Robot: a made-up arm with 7 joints. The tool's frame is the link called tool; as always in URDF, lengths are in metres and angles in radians.
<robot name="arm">
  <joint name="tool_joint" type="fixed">
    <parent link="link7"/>
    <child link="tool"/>
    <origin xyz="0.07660 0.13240 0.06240" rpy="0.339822 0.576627 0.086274"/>
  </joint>
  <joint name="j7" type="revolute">
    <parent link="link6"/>
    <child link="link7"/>
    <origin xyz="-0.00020 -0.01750 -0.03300"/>
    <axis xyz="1 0 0"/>
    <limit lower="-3.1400" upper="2.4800" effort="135" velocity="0.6"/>
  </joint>
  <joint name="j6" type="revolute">
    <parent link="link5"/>
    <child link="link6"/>
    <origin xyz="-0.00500 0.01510 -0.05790"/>
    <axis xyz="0 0 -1"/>
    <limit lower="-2.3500" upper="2.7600" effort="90" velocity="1.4"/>
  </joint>
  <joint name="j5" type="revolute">
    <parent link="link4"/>
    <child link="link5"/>
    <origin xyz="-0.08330 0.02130 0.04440"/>
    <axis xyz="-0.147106 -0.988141 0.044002"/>
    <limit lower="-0.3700" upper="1.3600" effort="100" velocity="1.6"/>
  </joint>
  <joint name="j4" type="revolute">
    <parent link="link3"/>
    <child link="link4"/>
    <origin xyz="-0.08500 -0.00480 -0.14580"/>
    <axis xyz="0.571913 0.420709 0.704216"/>
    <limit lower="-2.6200" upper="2.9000" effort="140" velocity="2.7"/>
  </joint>
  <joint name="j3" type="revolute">
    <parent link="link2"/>
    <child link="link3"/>
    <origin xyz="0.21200 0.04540 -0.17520"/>
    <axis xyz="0 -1 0"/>
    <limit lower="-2.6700" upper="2.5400" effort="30" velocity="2.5"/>
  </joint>
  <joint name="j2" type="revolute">
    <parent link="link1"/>
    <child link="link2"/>
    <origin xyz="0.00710 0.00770 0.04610"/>
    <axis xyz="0 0 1"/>
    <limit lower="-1.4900" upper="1.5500" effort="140" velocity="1.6"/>
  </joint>
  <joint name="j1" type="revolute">
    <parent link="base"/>
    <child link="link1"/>
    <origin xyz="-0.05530 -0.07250 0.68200"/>
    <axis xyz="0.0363 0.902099 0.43"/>
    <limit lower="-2.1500" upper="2.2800" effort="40" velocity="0.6"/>
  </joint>
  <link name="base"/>
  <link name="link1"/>
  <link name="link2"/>
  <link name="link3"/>
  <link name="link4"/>
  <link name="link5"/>
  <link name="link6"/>
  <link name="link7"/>
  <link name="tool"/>
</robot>
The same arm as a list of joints. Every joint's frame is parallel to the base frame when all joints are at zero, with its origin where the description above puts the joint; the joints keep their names.
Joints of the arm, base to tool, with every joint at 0 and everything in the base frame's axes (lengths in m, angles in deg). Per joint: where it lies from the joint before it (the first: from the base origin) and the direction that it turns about. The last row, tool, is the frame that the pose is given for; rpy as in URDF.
j1: axis 0.0363 0.902099 0.43 xyz -0.0553 -0.0725 0.6820
j2: axis +z xyz 0.0071 0.0077 0.0461
j3: axis -y xyz 0.2120 0.0454 -0.1752
j4: axis 0.571913 0.420709 0.704216 xyz -0.0850 -0.0048 -0.1458
j5: axis -0.147106 -0.988141 0.044002 xyz -0.0833 0.0213 0.0444
j6: axis -z xyz -0.0050 0.0151 -0.0579
j7: axis +x xyz -0.0002 -0.0175 -0.0330
tool: xyz 0.0766 0.1324 0.0624 rpy 19.47 33.04 4.94
Joint limits (deg, base to tool): -123.19..130.63 -85.37..88.81 -152.98..145.53 -150.11..166.16 -21.20..77.92 -134.65..158.14 -179.91..142.09

